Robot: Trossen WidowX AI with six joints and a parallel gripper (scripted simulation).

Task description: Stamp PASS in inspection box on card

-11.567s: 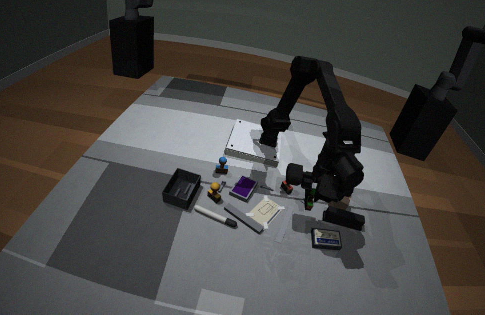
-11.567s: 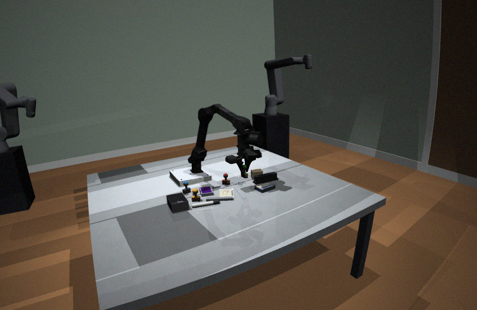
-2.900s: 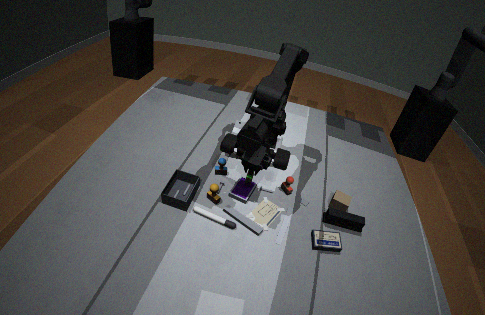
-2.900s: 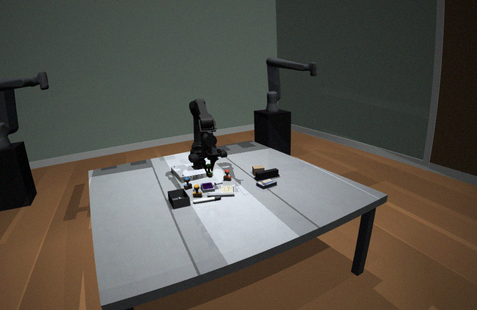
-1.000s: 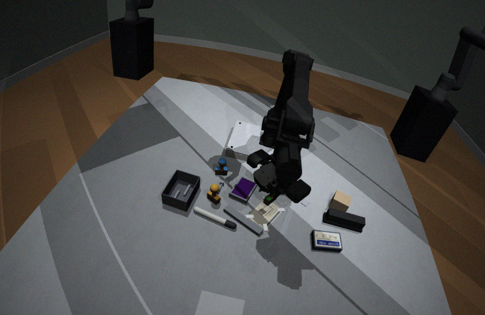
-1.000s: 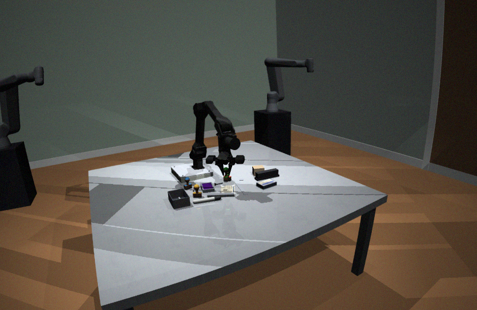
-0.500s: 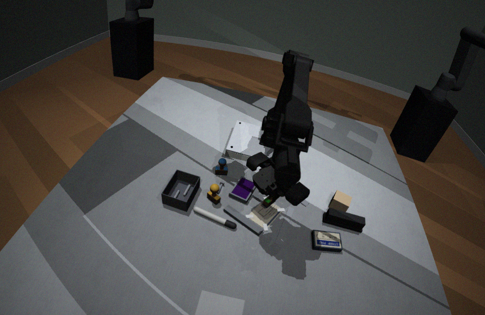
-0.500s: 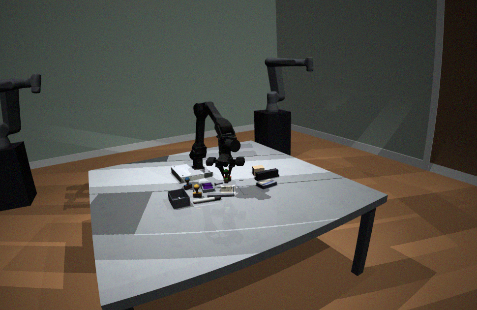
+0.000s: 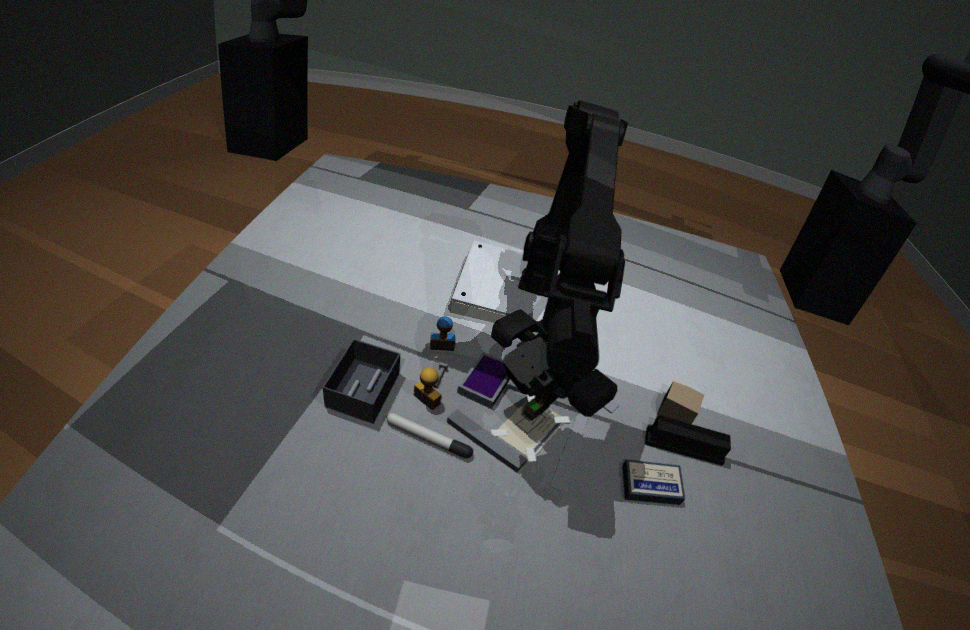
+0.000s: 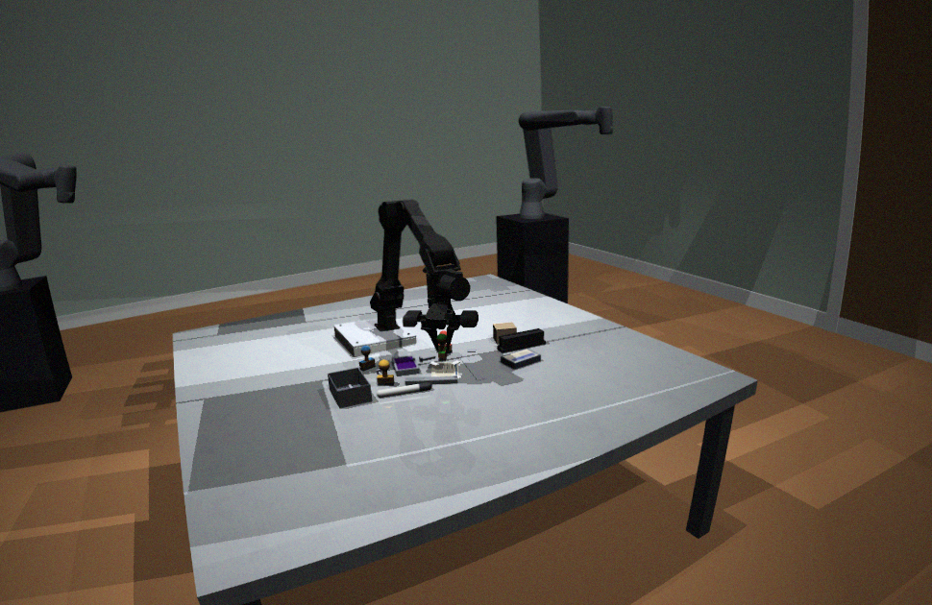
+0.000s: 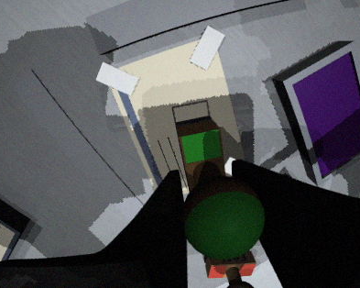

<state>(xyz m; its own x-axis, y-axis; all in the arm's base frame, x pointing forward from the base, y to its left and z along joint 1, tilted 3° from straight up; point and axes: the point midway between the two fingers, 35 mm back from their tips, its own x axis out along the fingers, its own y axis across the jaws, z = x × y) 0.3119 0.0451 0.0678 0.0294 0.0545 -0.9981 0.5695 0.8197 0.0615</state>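
Right now the cream card is 10 mm ahead of my gripper tip and 60 mm below it. From my gripper tip the other things lie so: grey bar (60 mm ahead, 60 mm to the right, 50 mm below); then green-topped stamp (right at my gripper tip); then purple ink pad (60 mm behind, 80 mm to the right, 50 mm below).
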